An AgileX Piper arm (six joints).
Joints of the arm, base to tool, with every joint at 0 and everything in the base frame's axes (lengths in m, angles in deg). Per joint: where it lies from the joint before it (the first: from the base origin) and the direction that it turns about. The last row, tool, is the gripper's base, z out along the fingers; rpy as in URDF.
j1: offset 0 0 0.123 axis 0 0 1
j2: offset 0 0 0 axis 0 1 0
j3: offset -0.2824 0 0.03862 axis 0 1 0
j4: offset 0.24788 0 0.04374 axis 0.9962 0 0.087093
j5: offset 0 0 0 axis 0 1 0
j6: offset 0.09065 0 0.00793 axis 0.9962 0 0.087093
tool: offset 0 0 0 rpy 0 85.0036 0
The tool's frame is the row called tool.
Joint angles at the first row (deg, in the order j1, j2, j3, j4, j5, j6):
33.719, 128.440, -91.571, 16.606, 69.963, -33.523
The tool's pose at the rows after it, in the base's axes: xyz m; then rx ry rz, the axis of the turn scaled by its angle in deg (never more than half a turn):
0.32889 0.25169 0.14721 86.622 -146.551 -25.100
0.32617 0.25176 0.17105 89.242 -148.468 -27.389
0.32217 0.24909 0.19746 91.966 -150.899 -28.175
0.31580 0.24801 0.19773 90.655 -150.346 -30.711
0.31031 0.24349 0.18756 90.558 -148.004 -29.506
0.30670 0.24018 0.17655 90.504 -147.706 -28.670
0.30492 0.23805 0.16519 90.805 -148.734 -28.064
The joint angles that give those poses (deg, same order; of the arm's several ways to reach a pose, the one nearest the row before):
33.719, 124.817, -91.573, 18.253, 69.964, -34.991
33.720, 121.504, -91.453, 19.360, 69.962, -35.790
33.720, 117.663, -91.210, 19.359, 69.962, -35.917
33.719, 116.684, -89.413, 21.245, 69.963, -36.205
33.720, 116.684, -87.000, 20.734, 69.964, -37.171
33.719, 116.685, -84.370, 20.501, 67.865, -37.936
33.719, 116.816, -81.857, 20.501, 64.393, -38.735

